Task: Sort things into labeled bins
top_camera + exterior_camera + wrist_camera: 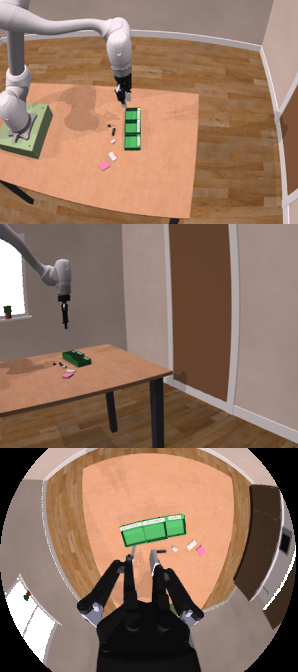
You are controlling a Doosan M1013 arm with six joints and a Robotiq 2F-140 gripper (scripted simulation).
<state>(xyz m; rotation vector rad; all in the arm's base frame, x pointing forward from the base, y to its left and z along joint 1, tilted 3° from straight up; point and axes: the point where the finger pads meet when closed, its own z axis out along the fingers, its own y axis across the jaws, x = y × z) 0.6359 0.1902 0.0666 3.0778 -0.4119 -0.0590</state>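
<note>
Right now the white thing is 5 cm behind my hand, 23 cm to the right of it and 19 cm below it. From my hand the other things lie so: black bar 7 cm behind, 7 cm to the right, 19 cm below; then small dark piece 11 cm behind, 4 cm to the right, 20 cm below; then small white piece 6 cm behind, 14 cm to the right, 19 cm below.
</note>
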